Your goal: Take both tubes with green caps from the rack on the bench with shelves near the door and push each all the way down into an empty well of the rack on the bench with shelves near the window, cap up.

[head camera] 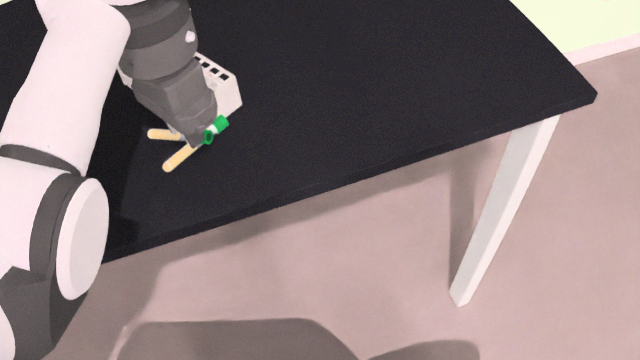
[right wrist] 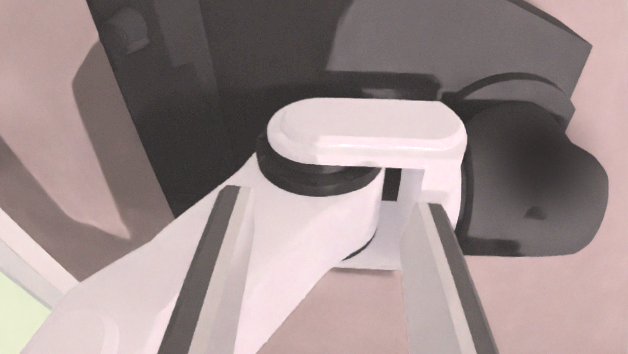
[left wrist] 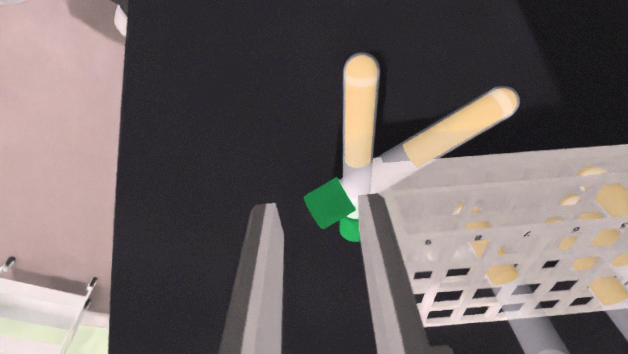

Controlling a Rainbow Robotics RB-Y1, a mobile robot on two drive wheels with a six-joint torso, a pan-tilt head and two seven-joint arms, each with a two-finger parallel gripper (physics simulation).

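Places are measured from the robot's base along level axes (x ahead, y left, z up), in metres.
Pixels of known places: left gripper, fingertip midpoint: [head camera: 187, 135] [left wrist: 318, 215]; right gripper, fingertip midpoint: [right wrist: 331, 216].
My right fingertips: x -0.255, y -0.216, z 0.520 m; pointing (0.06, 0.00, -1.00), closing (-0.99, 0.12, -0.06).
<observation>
Behind a point stands the place of what it marks.
Two green-capped tubes with yellow contents lie crossed on the black bench beside the white rack [head camera: 230, 98] @[y 0.048, x 0.330, z 0.941 m] [left wrist: 490, 172] @[y 0.138, x 0.342, z 0.925 m]. One tube [head camera: 180, 158] @[y 0.124, x 0.251, z 0.927 m] [left wrist: 359, 120] @[y 0.127, x 0.255, z 0.931 m] has its cap [head camera: 221, 123] @[y 0.064, x 0.296, z 0.931 m] [left wrist: 350, 229] @[y 0.067, x 0.297, z 0.933 m] partly behind a left finger in the left wrist view. The other tube [head camera: 162, 134] @[y 0.148, x 0.294, z 0.935 m] [left wrist: 457, 127] @[y 0.150, x 0.294, z 0.934 m] slants toward the rack; its cap [head camera: 207, 136] @[y 0.081, x 0.260, z 0.949 m] [left wrist: 329, 202] @[y 0.093, x 0.261, z 0.950 m] shows between the fingertips. My left gripper [head camera: 194, 144] @[y 0.102, x 0.248, z 0.972 m] [left wrist: 318, 215] @[y 0.102, x 0.248, z 0.972 m] is open above the tubes, gripping neither. My right gripper [right wrist: 331, 216] @[y -0.216, x -0.255, z 0.520 m] is open and empty. The rack's end nearest the tubes shows empty wells.
The black bench [head camera: 375, 90] @[y -0.157, x 0.322, z 0.915 m] [left wrist: 215, 100] @[y 0.093, x 0.199, z 0.915 m] has a front edge above the floor and a white leg [head camera: 505, 215] @[y -0.444, x 0.274, z 0.539 m]. My left arm [head camera: 60, 90] @[y 0.134, x 0.087, z 1.218 m] covers part of the rack in the head view. White and dark robot parts [right wrist: 365, 120] @[y -0.098, x -0.274, z 0.288 m] show behind the right fingers.
</observation>
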